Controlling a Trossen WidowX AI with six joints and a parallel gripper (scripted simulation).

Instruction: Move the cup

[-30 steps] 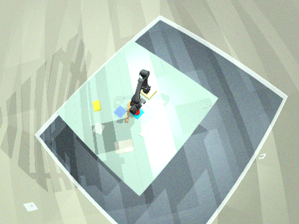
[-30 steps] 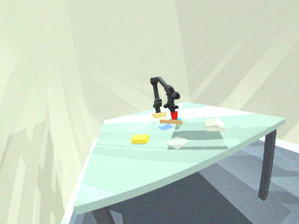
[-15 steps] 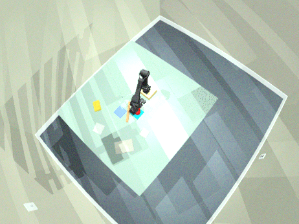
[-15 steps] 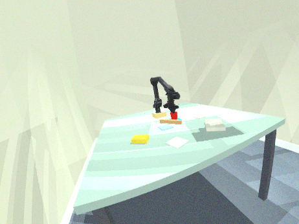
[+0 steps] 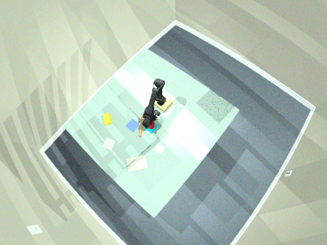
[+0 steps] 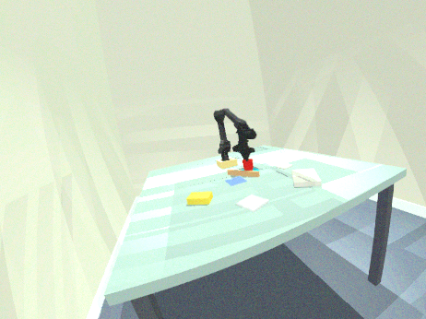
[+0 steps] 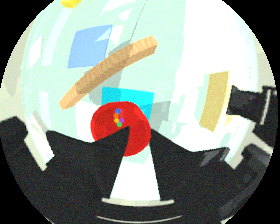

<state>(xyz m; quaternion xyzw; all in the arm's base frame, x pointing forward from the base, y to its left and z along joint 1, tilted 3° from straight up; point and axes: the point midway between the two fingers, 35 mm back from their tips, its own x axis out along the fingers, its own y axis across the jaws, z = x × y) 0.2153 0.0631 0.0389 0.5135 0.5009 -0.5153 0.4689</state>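
Right now the red cup is 30 mm ahead of my gripper tip and 20 mm below it. Round my gripper tip: cyan pad (30 mm ahead, 70 mm below); then wooden stick (80 mm ahead, 80 mm to the right, 50 mm below); then cream slab (390 mm ahead, 120 mm to the left, 50 mm below).
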